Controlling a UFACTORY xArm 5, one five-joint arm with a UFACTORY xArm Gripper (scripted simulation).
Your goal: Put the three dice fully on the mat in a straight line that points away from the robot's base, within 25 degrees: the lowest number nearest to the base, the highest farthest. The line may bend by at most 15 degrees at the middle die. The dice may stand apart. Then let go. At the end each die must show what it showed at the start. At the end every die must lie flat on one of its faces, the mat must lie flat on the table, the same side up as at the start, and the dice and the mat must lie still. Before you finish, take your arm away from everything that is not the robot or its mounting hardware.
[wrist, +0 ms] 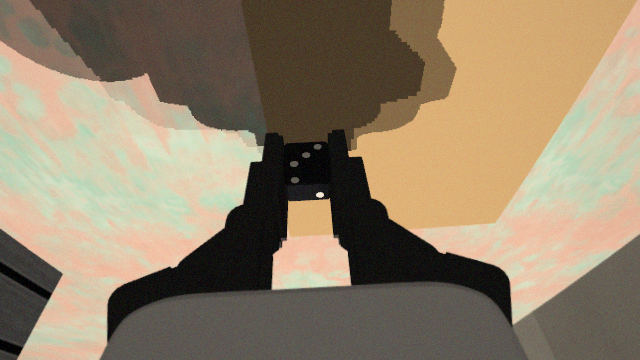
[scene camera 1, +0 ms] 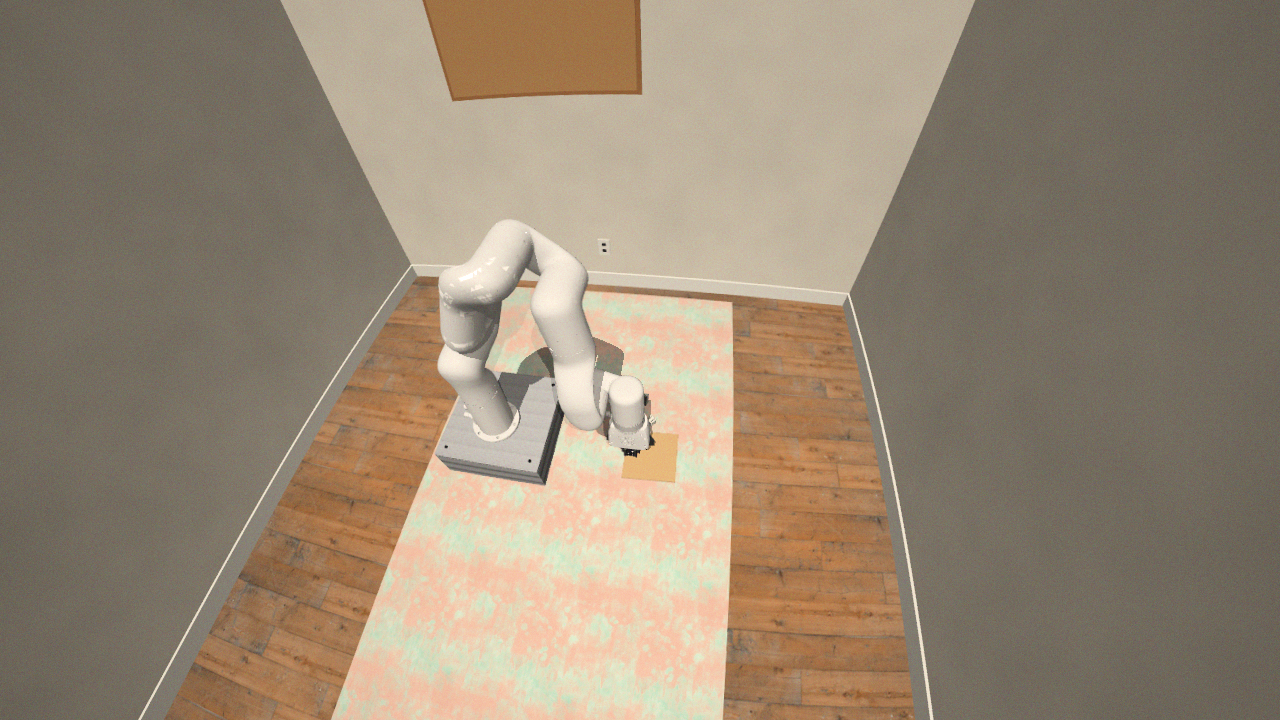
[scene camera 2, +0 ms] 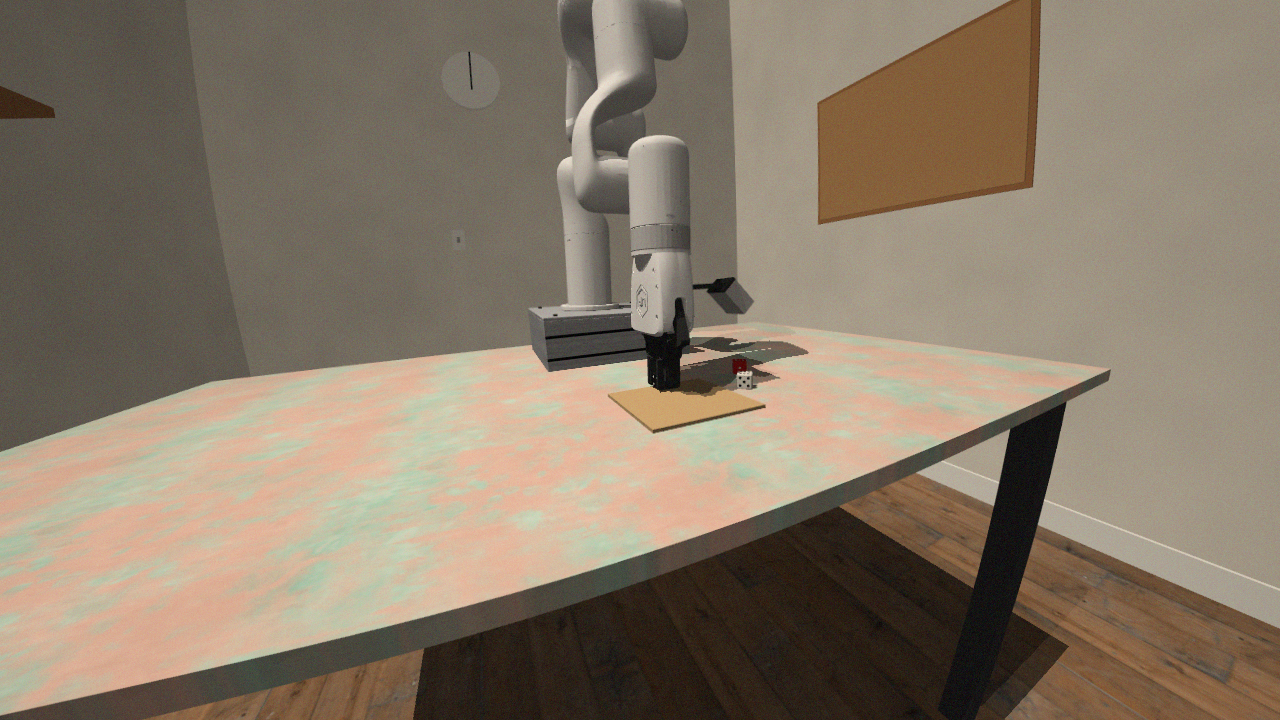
Labels:
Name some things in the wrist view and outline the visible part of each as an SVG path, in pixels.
My gripper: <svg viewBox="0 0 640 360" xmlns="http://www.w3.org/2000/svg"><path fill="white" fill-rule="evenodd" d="M529 359L513 330L511 289L507 274L493 264L449 252L445 254L440 253L430 243L389 219L387 209L383 203L371 198L362 157L349 157L345 131L342 129L332 130L332 133L328 133L330 205L333 237L338 238L339 245L348 251L351 285L272 290L273 254L279 248L282 248L283 241L287 241L288 200L283 176L283 136L279 136L278 133L266 133L262 162L250 163L243 205L237 206L229 212L225 227L184 257L176 267L171 268L169 266L123 284L111 294L107 304L108 344L99 360Z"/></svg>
A tan mat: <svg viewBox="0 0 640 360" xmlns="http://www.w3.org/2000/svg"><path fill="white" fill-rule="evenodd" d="M330 198L307 201L288 200L287 225L290 237L333 234ZM241 6L267 132L278 133L279 136L283 136L285 145L287 143L324 141L328 143L328 133L332 133L332 130L344 129L349 157L361 156L363 159L371 198L385 205L389 219L408 230L496 223L571 109L637 0L242 0Z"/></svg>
A black die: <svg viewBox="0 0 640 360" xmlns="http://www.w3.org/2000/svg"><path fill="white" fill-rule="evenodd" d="M327 142L287 143L284 145L283 176L287 200L307 201L330 198L330 161Z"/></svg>

